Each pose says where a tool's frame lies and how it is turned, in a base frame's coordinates. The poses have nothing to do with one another.
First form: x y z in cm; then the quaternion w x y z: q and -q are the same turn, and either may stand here.
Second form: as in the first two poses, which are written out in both.
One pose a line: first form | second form
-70.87, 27.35, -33.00, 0.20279, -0.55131, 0.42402, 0.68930 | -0.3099, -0.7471, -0.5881, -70.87; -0.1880, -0.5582, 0.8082, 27.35; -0.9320, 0.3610, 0.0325, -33.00; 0, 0, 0, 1
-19.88, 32.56, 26.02, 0.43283, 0.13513, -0.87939, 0.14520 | -0.5888, -0.3634, -0.7220, -19.88; -0.1120, 0.9213, -0.3723, 32.56; 0.8005, -0.1384, -0.5832, 26.02; 0, 0, 0, 1
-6.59, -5.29, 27.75, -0.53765, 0.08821, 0.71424, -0.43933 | -0.4063, -0.3464, -0.8455, -6.59; 0.5984, 0.5984, -0.5327, -5.29; 0.6905, -0.7224, -0.0358, 27.75; 0, 0, 0, 1
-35.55, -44.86, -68.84, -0.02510, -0.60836, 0.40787, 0.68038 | -0.2585, -0.4621, -0.8483, -35.55; -0.5304, -0.6660, 0.5245, -44.86; -0.8074, 0.5855, -0.0729, -68.84; 0, 0, 0, 1
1.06, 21.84, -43.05, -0.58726, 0.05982, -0.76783, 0.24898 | -0.3031, 0.2006, 0.9316, 1.06; -0.3843, 0.8689, -0.3121, 21.84; -0.8720, -0.4526, -0.1863, -43.05; 0, 0, 0, 1
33.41, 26.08, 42.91, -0.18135, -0.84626, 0.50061, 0.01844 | 0.4981, -0.8406, -0.2128, 33.41; -0.8540, -0.4330, -0.2885, 26.08; 0.1504, 0.3254, -0.9335, 42.91; 0, 0, 0, 1
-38.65, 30.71, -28.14, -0.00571, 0.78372, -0.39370, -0.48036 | 0.2285, -0.6226, -0.7484, -38.65; -0.6116, -0.6899, 0.3872, 30.71; -0.7574, 0.3693, -0.5384, -28.14; 0, 0, 0, 1
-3.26, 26.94, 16.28, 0.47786, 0.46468, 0.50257, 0.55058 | -0.1114, -0.0591, 0.9920, -3.26; 0.9933, -0.0381, 0.1093, 26.94; 0.0314, 0.9975, 0.0630, 16.28; 0, 0, 0, 1
